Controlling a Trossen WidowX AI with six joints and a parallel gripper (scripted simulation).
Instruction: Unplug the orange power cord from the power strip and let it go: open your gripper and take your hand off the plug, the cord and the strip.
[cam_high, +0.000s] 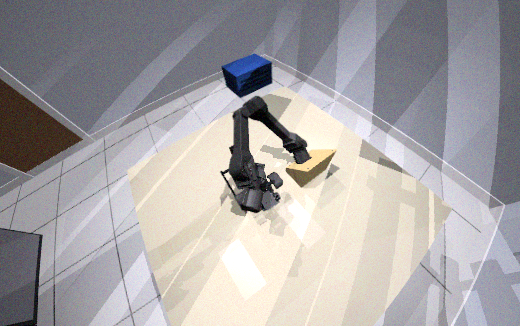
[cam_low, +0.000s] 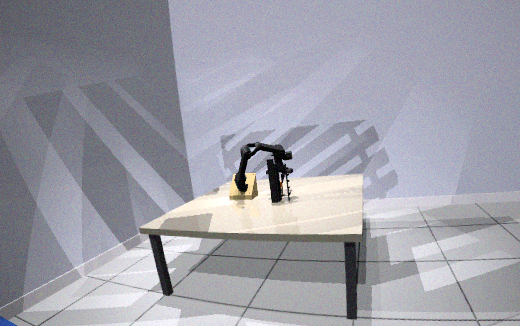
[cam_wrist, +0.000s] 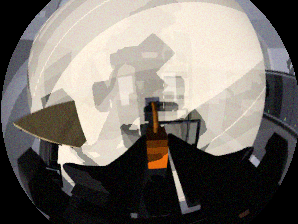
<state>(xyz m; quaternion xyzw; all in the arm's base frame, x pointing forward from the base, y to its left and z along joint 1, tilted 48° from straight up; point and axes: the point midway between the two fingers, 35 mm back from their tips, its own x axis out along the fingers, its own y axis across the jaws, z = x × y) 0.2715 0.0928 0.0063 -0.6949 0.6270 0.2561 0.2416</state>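
The orange plug is 40 mm to the right of my gripper tip and 10 mm ahead of it.
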